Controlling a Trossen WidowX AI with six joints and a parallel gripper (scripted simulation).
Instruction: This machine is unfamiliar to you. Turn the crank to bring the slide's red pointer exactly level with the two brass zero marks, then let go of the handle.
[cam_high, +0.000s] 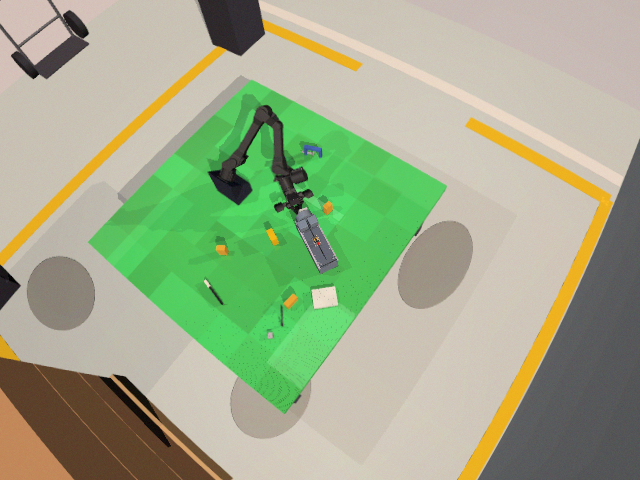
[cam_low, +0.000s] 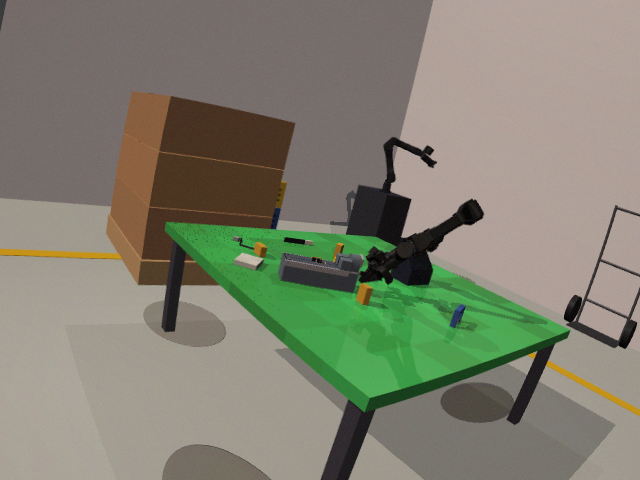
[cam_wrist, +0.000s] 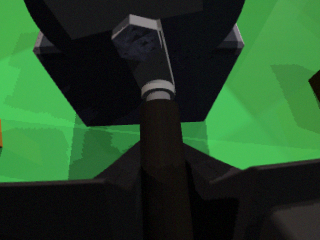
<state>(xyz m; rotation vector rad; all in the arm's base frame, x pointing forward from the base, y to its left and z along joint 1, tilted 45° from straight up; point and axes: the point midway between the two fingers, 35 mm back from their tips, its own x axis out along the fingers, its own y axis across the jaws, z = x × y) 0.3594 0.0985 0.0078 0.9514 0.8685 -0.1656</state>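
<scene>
My gripper tip is now 16 cm short of the red pointer, 9 cm to the left of it and 5 cm below it. From my gripper tip the other things lie so: dark handle 3 cm above, 2 cm behind, 1 cm to the left; then blue bracket 34 cm to the left, 17 cm behind; then white pad 31 cm ahead, 26 cm to the right, 2 cm below.
</scene>
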